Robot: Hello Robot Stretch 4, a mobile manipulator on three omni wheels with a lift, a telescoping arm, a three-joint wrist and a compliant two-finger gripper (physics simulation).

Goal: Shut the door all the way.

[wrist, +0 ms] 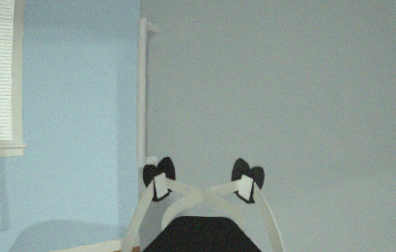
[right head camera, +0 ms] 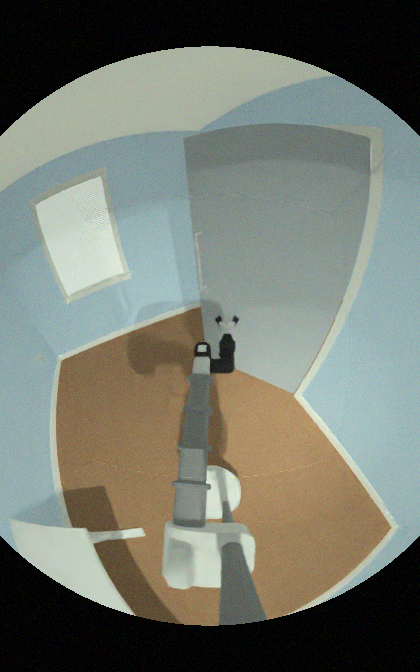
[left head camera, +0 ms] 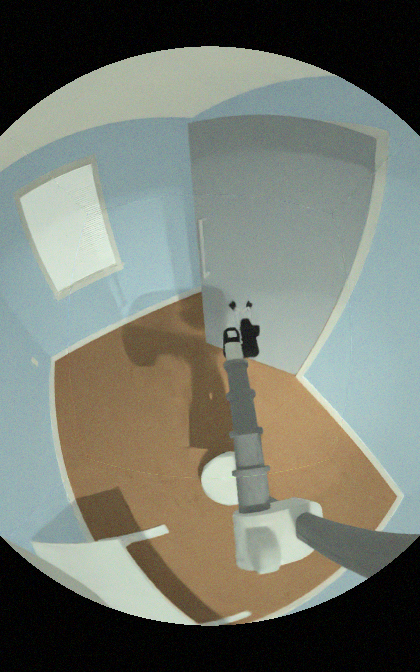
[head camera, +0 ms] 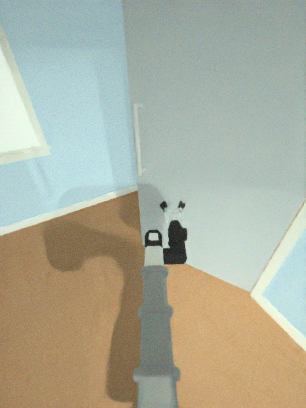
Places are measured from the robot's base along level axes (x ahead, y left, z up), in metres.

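Pixels of known places: gripper, fingertip midpoint: [wrist: 203, 171] [right head camera: 226, 316] [left head camera: 239, 301] [head camera: 172, 202]; robot's base, origin of the base link: [right head camera: 211, 491] [left head camera: 229, 477].
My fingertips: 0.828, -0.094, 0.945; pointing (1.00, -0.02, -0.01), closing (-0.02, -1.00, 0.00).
Note:
For each thing: its top centre in the pictures, then the offset to it from my fingertips, as dx, dy, dz. "*": a spot on its surface instead. Level surfaces: height alone.
- long pale handle, surface spot: [wrist: 142, 95] [right head camera: 199, 265] * +0.438, +0.170, +0.110
- window, surface spot: [left head camera: 70, 230] * +0.901, +1.451, +0.432
- floor, its level: dz -0.972
The grey door [head camera: 225, 125] [left head camera: 285, 225] [right head camera: 285, 240] [wrist: 300, 100] fills the upper right of the head view. Its left edge stands against the blue wall in the picture, and whether a gap lies behind that edge cannot be told. The long pale handle [head camera: 138, 140] [left head camera: 202, 247] [right head camera: 199, 262] [wrist: 142, 95] is upright near the door's left edge. My gripper [head camera: 172, 205] [left head camera: 241, 304] [right head camera: 227, 319] [wrist: 203, 171] is open with nothing between its fingertips. It is in front of the door, lower than the handle and to its right. Any contact with the door cannot be told.
A blue wall [head camera: 85, 100] [left head camera: 145, 240] with a window [left head camera: 70, 230] [right head camera: 82, 235] is left of the door. White trim [head camera: 275, 250] [left head camera: 367, 225] runs along the door's right side. A white panel-like object [left head camera: 90, 570] [right head camera: 55, 560] is at the lower left. The floor [head camera: 220, 340] is brown.

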